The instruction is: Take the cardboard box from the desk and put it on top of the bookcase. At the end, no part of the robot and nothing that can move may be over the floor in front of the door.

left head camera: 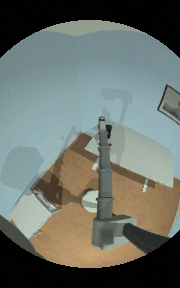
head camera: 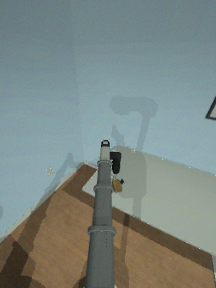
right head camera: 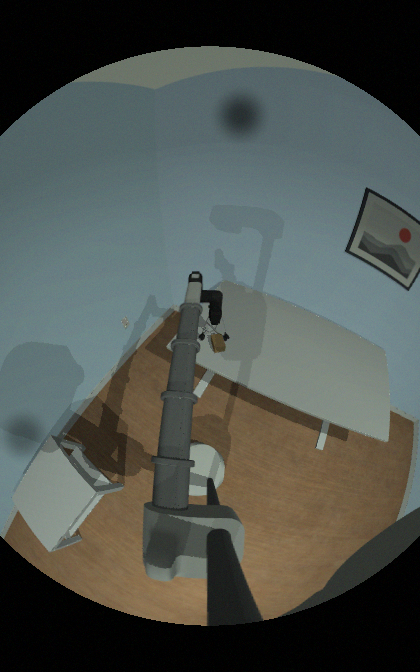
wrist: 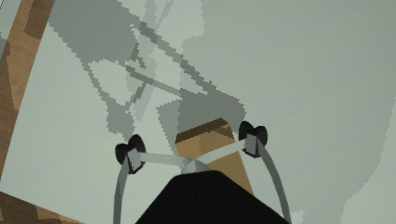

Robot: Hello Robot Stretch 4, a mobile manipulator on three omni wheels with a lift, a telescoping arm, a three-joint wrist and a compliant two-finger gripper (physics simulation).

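Seen in the pictures: gripper, fingertip midpoint: [head camera: 114,183] [wrist: 191,140]; robot's base, link origin: [left head camera: 93,200].
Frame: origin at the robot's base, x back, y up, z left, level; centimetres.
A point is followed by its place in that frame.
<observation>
The cardboard box [head camera: 117,186] {x -66.6, y 74.3, z -11.1 cm} [right head camera: 218,344] [wrist: 220,155] is small and brown and sits near the left end of the pale desk [head camera: 175,185] {x -72.4, y 69.3, z -64.6 cm} [right head camera: 320,360] [wrist: 65,150] {x -71.8, y 69.3, z 7.6 cm}. The desk also shows in the left head view [left head camera: 145,152]; the box is not visible there. My gripper [right head camera: 214,336] [wrist: 191,140] {x -71.8, y 70.8, z -8.8 cm} is open and points down at the box. In the wrist view the box lies between the two fingertips, with a gap on each side, and the gripper body hides its near end. How high the fingertips are is unclear. The door does not show.
A white, flat-topped piece of furniture [left head camera: 32,215] {x 45.2, y 42.3, z 89.7 cm} [right head camera: 52,495] stands at lower left, by the left wall; it may be the bookcase. A round white stool [left head camera: 92,201] {x 1.0, y 18.7, z 2.5 cm} [right head camera: 210,467] stands under the arm. A framed picture [left head camera: 172,102] {x -93.2, y 146.9, z -104.2 cm} [right head camera: 385,240] hangs on the right wall.
</observation>
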